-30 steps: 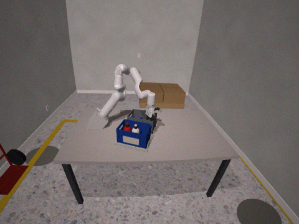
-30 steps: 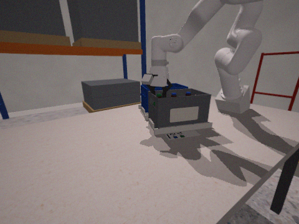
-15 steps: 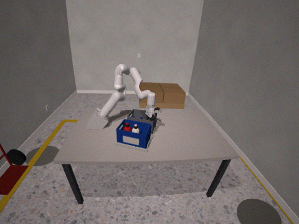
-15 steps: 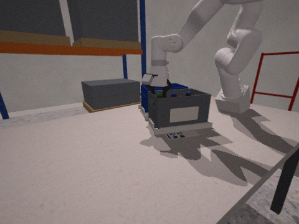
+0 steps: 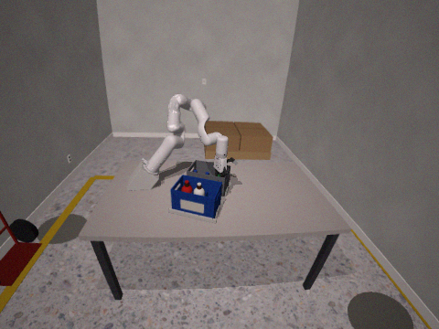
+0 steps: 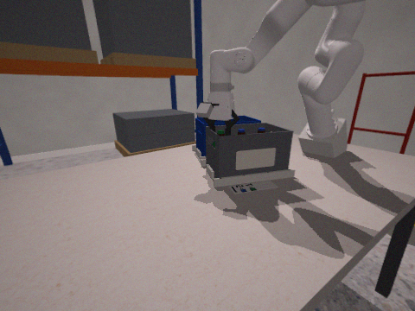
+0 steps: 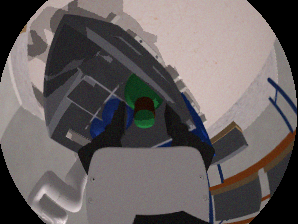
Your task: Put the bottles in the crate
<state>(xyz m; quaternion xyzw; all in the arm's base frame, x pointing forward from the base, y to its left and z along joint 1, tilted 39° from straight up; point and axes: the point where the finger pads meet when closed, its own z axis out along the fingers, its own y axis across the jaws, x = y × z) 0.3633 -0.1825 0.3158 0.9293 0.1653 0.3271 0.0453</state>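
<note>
My gripper is now 70 mm above the green-label bottle. Also, from my hand: blue crate (170 mm behind, 140 mm to the right, 70 mm below); then white-capped bottle (150 mm behind, 90 mm to the right, 70 mm below); then grey crate (60 mm behind, 80 mm to the left, 70 mm below).
</note>
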